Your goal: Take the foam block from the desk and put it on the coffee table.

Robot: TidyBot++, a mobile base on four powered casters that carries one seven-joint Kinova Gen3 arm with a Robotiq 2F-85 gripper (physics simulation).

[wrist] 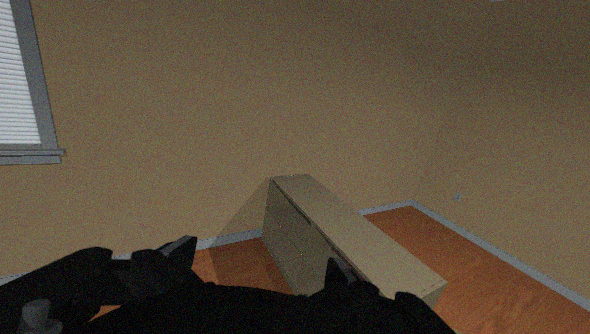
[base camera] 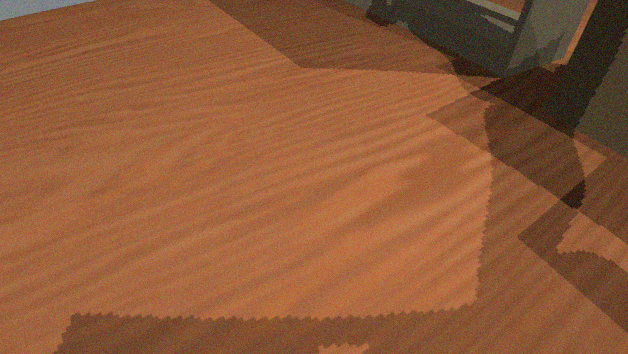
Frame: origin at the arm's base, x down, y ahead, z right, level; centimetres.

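Seen in the pictures: gripper, fingertip midpoint: point(wrist: 261, 262).
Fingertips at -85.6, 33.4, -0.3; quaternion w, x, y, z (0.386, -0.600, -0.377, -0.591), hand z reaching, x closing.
Pixels of each thing's top centre, then the offset from my fingertips to it, as dx, dy, dz. "spot": a spot on its surface instead. Level surfaces: height alone.
- grey furniture piece at a spot on its surface: point(base camera: 450, 35) spot: +121.2, +68.3, +44.9
- dark beige panel at a spot on its surface: point(base camera: 607, 107) spot: +118.0, +27.3, +63.3
- wood floor at its surface level: dx +125.3
- window at a spot on its surface: point(wrist: 17, 75) spot: +8.5, +96.9, -118.7
My gripper point(wrist: 261, 262) is open in the lower part of the wrist view, with its two dark fingertips wide apart and no object between them. The foam block does not show in either view. I cannot identify the desk or the coffee table for certain. A long, tall beige furniture piece point(wrist: 360, 225) stands beyond the fingers in the wrist view, its near end partly hidden behind the right finger. No object shows on the visible part of its top.
A grey furniture piece point(base camera: 450, 35) with an open frame stands at the upper right of the base view. A dark beige panel point(base camera: 607, 107) stands at the right edge. The wood floor point(base camera: 250, 175) carries broad shadows. A window point(wrist: 17, 75) is in the wall point(wrist: 225, 100).
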